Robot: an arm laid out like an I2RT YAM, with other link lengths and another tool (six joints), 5 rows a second.
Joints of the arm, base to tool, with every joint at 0 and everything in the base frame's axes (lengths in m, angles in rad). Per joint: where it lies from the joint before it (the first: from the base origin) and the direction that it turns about. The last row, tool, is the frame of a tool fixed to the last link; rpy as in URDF.
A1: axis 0 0 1 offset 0.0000 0.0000 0.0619
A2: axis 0 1 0 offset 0.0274 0.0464 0.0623
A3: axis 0 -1 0 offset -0.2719 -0.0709 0.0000
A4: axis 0 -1 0 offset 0.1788 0.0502 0.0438
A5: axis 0 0 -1 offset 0.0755 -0.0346 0.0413
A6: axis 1 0 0 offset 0.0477 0.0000 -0.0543
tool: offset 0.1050 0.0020 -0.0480 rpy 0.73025 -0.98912 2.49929
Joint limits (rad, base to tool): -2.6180..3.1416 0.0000..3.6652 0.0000..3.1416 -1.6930..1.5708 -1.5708..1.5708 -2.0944..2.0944
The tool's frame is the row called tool.
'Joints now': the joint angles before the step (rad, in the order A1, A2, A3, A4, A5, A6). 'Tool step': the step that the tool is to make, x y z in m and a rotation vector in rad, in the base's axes. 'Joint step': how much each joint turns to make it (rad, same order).
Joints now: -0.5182, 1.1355, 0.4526, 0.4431, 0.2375, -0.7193
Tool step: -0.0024, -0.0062, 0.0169, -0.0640, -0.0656, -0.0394
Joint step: 0.0001, -0.0164, -0.0220, 0.0983, 0.0432, -0.0156
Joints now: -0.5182, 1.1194, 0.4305, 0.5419, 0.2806, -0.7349
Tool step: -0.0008, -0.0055, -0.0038, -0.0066, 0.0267, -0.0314
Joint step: -0.0001, 0.0351, 0.0016, 0.0178, 0.0338, -0.0145
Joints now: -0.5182, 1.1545, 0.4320, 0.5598, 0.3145, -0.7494
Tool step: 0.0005, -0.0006, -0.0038, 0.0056, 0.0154, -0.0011
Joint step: 0.0002, 0.0136, -0.0007, -0.0010, 0.0017, -0.0026
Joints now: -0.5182, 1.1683, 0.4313, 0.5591, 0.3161, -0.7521
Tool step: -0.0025, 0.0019, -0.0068, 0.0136, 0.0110, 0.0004
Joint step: -0.0002, -0.0002, -0.0183, -0.0002, -0.0018, 0.0065
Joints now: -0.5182, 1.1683, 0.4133, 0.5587, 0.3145, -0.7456
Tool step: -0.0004, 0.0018, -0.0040, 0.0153, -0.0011, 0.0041
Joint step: -0.0002, -0.0003, -0.0086, -0.0025, -0.0070, 0.0133
